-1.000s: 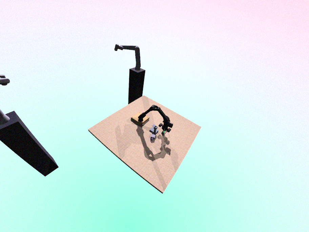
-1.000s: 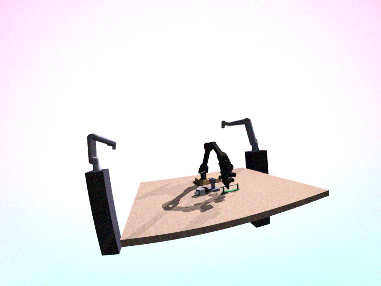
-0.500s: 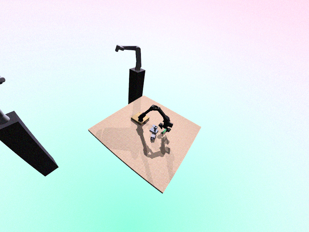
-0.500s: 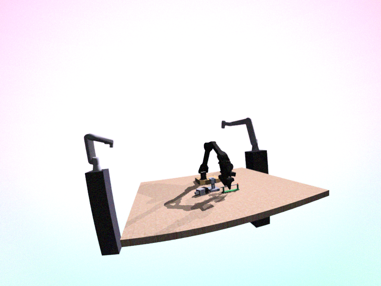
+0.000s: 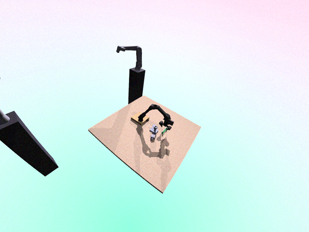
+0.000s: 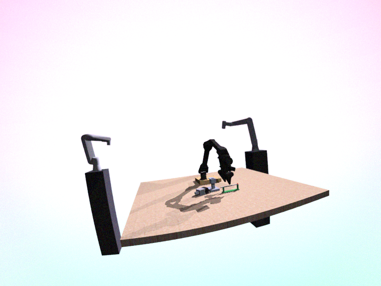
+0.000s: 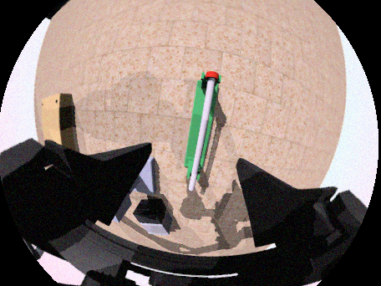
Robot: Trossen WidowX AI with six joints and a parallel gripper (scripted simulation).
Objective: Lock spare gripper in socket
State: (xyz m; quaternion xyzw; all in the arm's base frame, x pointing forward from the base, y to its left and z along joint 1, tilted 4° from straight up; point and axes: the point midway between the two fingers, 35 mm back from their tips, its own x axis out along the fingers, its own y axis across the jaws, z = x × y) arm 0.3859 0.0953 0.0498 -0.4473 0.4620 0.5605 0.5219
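The green cradle is 4 cm below my gripper tip and 2 cm to the left of it. Also, from my gripper tip: spare gripper (21 cm to the right, 5 cm below, 5 cm behind); mount (11 cm behind, 9 cm to the right, 2 cm below).
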